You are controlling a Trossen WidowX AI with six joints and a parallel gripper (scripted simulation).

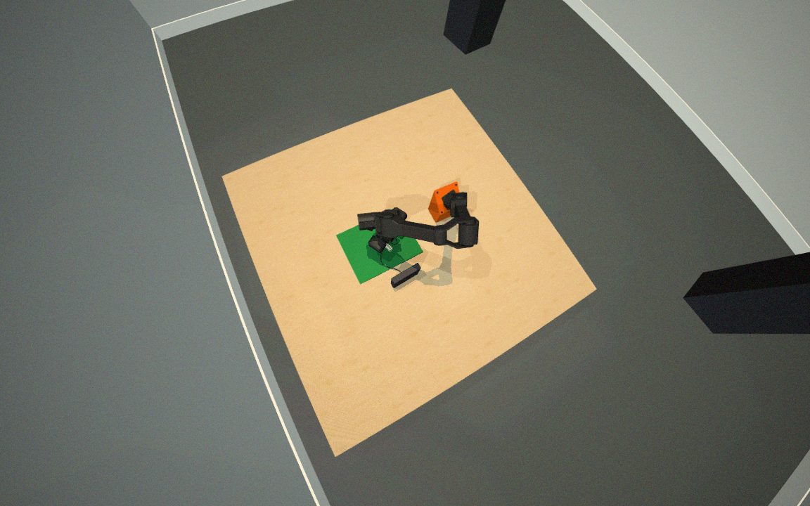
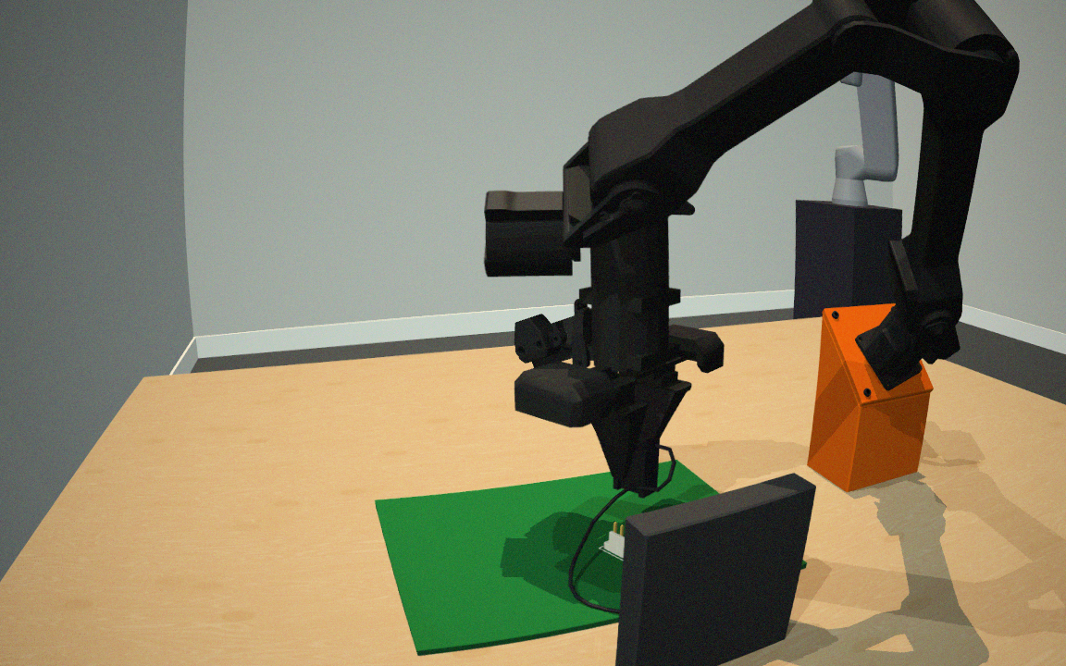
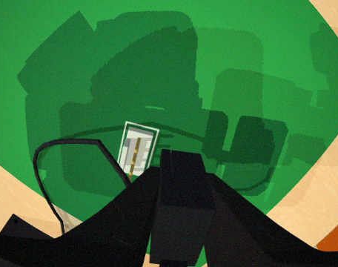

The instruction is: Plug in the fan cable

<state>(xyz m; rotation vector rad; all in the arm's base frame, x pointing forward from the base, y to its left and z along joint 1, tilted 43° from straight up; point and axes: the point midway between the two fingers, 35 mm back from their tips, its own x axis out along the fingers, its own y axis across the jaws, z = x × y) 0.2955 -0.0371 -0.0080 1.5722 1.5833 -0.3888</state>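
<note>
Right now my gripper tip is 40 mm short of the green board, 10 mm to the left of it and 70 mm above it. From my gripper tip the other things lie so: black fan: 40 mm ahead, 170 mm to the left; black plug: 10 mm to the left, 10 mm above.
</note>
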